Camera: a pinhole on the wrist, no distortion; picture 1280 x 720 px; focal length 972.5 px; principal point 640.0 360.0 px. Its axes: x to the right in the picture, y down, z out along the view. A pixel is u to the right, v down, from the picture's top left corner.
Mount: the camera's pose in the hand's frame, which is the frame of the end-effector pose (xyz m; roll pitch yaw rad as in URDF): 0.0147 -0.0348 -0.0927 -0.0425 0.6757 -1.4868
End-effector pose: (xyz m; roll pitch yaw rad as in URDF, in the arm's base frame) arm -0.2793 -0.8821 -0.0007 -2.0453 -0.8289 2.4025
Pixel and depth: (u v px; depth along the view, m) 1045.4 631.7 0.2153
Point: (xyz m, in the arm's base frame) -0.3031 -1.0238 0.2073
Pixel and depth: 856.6 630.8 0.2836
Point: -0.3701 -1.0582 0.2149
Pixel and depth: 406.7 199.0 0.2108
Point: -0.3432 -1.0298 0.0427
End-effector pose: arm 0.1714 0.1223 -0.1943 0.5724 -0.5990 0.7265
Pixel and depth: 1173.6 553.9 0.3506
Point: 0.5617 -0.0157 -0.2569
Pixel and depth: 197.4 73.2 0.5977
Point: 0.2668 -0.4302 0.0233
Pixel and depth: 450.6 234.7 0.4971
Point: 0.3842 -0.2562 -0.0734
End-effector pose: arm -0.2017 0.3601 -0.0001 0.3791 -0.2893 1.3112
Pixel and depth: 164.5 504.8 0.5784
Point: 0.1373 0.2774 0.4547
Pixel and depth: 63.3 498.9 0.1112
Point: -0.1358 0.3750 0.0233
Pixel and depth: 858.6 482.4 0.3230
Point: 0.1183 0.3653 0.0240
